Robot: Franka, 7 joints.
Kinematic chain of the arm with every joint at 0, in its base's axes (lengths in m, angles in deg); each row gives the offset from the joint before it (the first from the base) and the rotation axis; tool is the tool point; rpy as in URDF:
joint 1: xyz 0 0 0.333 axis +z
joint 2: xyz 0 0 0 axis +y
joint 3: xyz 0 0 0.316 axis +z
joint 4: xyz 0.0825 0 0 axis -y
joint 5: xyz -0.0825 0 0.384 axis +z
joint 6: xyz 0 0 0 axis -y
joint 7: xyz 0.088 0 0 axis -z
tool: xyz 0 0 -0.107 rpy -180 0 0
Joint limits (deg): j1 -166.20..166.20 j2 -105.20..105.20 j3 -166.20..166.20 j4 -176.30..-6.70 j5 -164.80..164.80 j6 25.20..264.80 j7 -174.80..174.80
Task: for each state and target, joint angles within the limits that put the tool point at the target. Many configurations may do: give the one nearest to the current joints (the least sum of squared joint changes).
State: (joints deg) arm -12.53 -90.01 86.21 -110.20 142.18 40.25 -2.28
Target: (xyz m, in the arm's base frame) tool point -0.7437 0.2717 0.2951
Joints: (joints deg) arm 8.47 -89.94 87.34 -62.01 153.97 73.21 -2.28
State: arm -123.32 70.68 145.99 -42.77 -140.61 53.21 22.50
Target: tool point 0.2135 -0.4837 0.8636
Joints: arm -99.25 57.36 142.00 -61.58 -134.09 53.48 22.50
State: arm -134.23 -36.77 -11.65 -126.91 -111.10 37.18 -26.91
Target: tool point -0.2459 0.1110 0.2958
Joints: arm -144.94 -13.24 -30.51 -174.18 -98.82 55.64 -26.91
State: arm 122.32 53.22 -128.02 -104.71 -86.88 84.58 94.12
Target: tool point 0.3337 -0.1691 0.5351
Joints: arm 113.66 36.77 -130.48 -142.03 -77.21 83.35 94.12
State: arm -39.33 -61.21 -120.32 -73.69 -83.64 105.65 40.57
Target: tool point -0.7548 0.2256 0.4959
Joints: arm -44.92 -53.01 -119.11 -57.60 -86.61 110.43 40.57
